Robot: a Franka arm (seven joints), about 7 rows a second.
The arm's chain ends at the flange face. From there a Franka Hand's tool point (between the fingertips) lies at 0.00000 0.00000 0.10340 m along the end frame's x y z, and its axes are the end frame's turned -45 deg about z.
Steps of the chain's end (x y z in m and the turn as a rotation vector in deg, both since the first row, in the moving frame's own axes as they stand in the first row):
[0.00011 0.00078 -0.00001 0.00 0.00 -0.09]
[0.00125 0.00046 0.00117 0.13 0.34 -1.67]
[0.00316 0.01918 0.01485 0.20 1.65 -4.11]
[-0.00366 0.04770 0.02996 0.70 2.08 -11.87]
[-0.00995 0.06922 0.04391 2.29 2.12 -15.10]
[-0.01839 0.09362 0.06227 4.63 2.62 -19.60]
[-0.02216 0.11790 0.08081 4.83 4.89 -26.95]
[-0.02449 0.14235 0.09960 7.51 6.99 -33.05]
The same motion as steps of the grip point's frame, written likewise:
[-0.00047 0.00063 -0.00001 0.00 0.00 -0.09]
[0.00116 0.00147 0.00117 -0.15 0.33 -1.67]
[-0.00890 0.01756 0.01481 -1.03 1.31 -4.11]
[-0.03261 0.03252 0.02988 -0.98 1.97 -11.87]
[-0.05045 0.04096 0.04376 0.12 3.12 -15.10]
[-0.07058 0.04912 0.06183 1.42 5.13 -19.60]
[-0.08710 0.06491 0.08008 -0.04 6.87 -26.95]
[-0.10076 0.07754 0.09799 0.37 10.25 -33.05]

